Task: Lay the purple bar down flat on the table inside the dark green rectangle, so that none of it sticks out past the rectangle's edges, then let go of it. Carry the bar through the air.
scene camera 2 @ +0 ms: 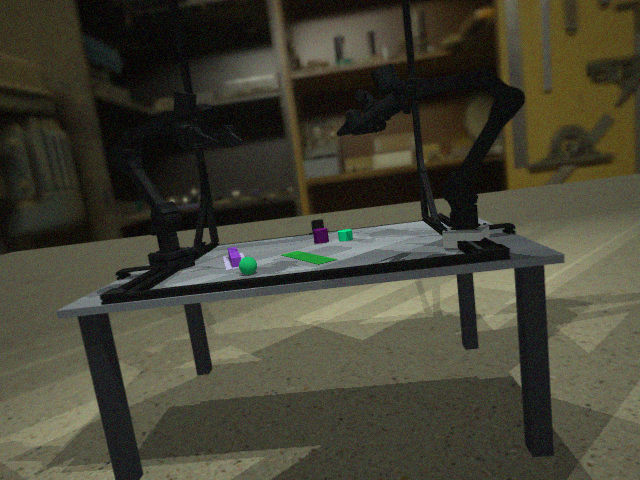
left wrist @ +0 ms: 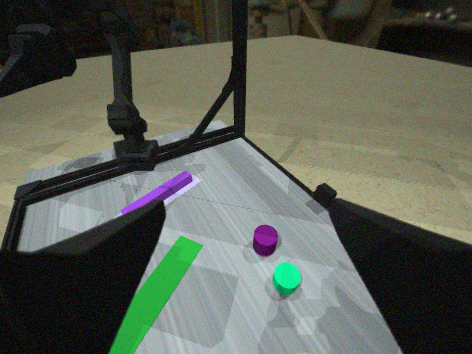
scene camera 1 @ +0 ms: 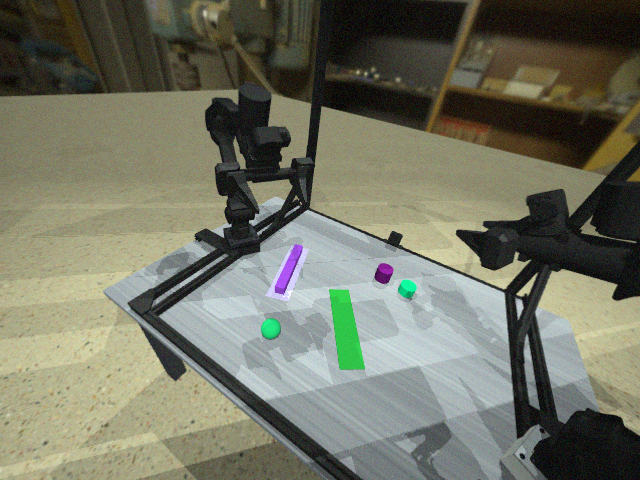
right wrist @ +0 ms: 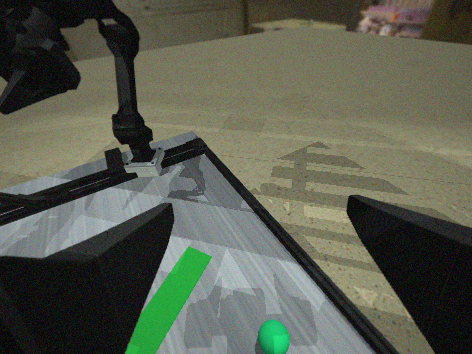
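Seen in the pictures: left gripper, fingertip midpoint: (scene camera 2: 345,134) (left wrist: 247,206) (scene camera 1: 470,227); right gripper, fingertip midpoint: (scene camera 2: 230,142) (scene camera 1: 283,208) (right wrist: 259,207); left arm's base at its link origin: (scene camera 2: 465,227) (scene camera 1: 556,468) (right wrist: 144,156); right arm's base at its link origin: (scene camera 2: 169,250) (left wrist: 138,147) (scene camera 1: 241,233).
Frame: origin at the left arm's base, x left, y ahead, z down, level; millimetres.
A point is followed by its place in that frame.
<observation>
The purple bar (scene camera 1: 289,268) @[z 18, x 236, y 665 mm] (scene camera 2: 234,256) @[z 18, x 280, y 624 mm] (left wrist: 157,193) @[z 18, x 226, y 673 mm] lies flat on a pale lavender rectangle (scene camera 1: 302,259) @[z 46, x 162, y 715 mm], apart from the green rectangle (scene camera 1: 347,330) @[z 46, x 172, y 413 mm] (scene camera 2: 309,257) @[z 46, x 173, y 420 mm] (left wrist: 160,285) @[z 46, x 162, y 441 mm] (right wrist: 175,295) @[z 46, x 183, y 416 mm]. The green rectangle is bare where it shows; a finger hides part of it in each wrist view. My right gripper (scene camera 1: 282,209) @[z -313, x 332, y 512 mm] (scene camera 2: 228,141) @[z -313, x 332, y 512 mm] (right wrist: 259,207) @[z -313, x 332, y 512 mm] is open and empty, high above the table near its own mount. My left gripper (scene camera 1: 470,228) @[z -305, x 1, y 347 mm] (scene camera 2: 341,133) @[z -305, x 1, y 347 mm] (left wrist: 247,206) @[z -305, x 1, y 347 mm] is open and empty, high above the table on the picture's right. The bar does not show in the right wrist view.
A green ball (scene camera 1: 270,328) @[z 2, x 368, y 479 mm] (scene camera 2: 248,266) @[z 20, x 378, y 474 mm] (right wrist: 273,337) @[z -2, x 360, y 496 mm] lies near the bar. A dark purple cylinder (scene camera 1: 384,273) @[z 2, x -37, y 514 mm] (scene camera 2: 321,235) @[z 19, x -36, y 512 mm] (left wrist: 265,240) @[z 0, x -54, y 515 mm] and a teal cylinder (scene camera 1: 407,289) @[z 14, x -72, y 437 mm] (scene camera 2: 345,235) @[z 28, x -69, y 434 mm] (left wrist: 287,278) @[z 15, x -89, y 441 mm] stand behind the green rectangle. Black rails and upright posts edge the table.
</observation>
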